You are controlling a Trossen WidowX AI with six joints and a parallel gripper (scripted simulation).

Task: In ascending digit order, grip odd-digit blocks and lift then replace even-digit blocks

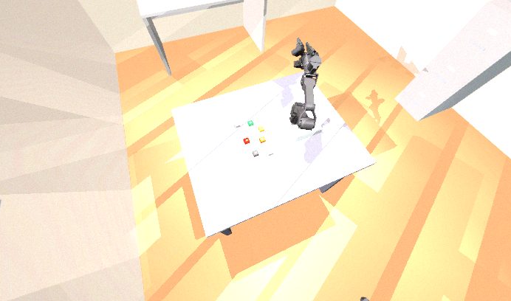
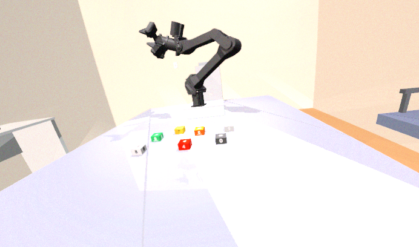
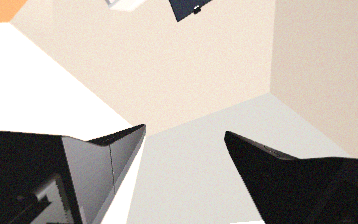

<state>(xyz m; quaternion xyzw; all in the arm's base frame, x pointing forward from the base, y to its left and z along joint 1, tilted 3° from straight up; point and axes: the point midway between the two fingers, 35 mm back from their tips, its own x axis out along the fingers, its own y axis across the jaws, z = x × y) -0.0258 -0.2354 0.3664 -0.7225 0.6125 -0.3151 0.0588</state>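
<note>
My gripper tip is 35 cm short of the dark grey block, 44 cm to the right of it and 42 cm above it. Also, from my gripper tip: yellow block 27 cm ahead, 27 cm to the left, 42 cm below; orange block 28 cm ahead, 35 cm to the left, 42 cm below; green block 33 cm ahead, 21 cm to the left, 42 cm below.
</note>
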